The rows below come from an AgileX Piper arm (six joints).
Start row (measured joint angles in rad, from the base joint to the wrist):
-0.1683 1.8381 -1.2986 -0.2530 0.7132 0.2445
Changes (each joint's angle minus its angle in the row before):
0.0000 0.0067 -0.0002 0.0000 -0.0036 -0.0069
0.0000 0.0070 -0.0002 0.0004 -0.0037 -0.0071
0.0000 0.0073 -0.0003 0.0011 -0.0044 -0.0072
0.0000 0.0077 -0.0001 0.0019 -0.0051 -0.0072
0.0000 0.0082 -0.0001 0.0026 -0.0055 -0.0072
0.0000 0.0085 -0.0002 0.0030 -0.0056 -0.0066
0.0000 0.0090 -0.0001 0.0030 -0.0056 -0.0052
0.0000 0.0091 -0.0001 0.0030 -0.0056 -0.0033
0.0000 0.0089 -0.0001 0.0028 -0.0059 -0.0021
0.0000 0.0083 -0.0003 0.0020 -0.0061 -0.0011
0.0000 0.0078 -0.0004 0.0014 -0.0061 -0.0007
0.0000 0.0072 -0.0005 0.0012 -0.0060 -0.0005
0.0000 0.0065 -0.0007 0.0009 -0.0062 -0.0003
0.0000 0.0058 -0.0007 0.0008 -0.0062 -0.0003
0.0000 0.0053 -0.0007 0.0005 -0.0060 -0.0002
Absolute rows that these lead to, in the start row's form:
-0.1683 1.8448 -1.2988 -0.2530 0.7096 0.2376
-0.1683 1.8518 -1.2990 -0.2526 0.7059 0.2305
-0.1683 1.8591 -1.2993 -0.2515 0.7015 0.2233
-0.1683 1.8668 -1.2994 -0.2496 0.6964 0.2161
-0.1683 1.8750 -1.2995 -0.2470 0.6909 0.2089
-0.1683 1.8835 -1.2997 -0.2440 0.6853 0.2023
-0.1683 1.8925 -1.2998 -0.2410 0.6797 0.1971
-0.1683 1.9016 -1.2999 -0.2380 0.6741 0.1938
-0.1683 1.9105 -1.3000 -0.2352 0.6682 0.1917
-0.1683 1.9188 -1.3003 -0.2332 0.6621 0.1906
-0.1683 1.9266 -1.3007 -0.2318 0.6560 0.1899
-0.1683 1.9338 -1.3012 -0.2306 0.6500 0.1894
-0.1683 1.9403 -1.3019 -0.2297 0.6438 0.1891
-0.1683 1.9461 -1.3026 -0.2289 0.6376 0.1888
-0.1683 1.9514 -1.3033 -0.2284 0.6316 0.1886

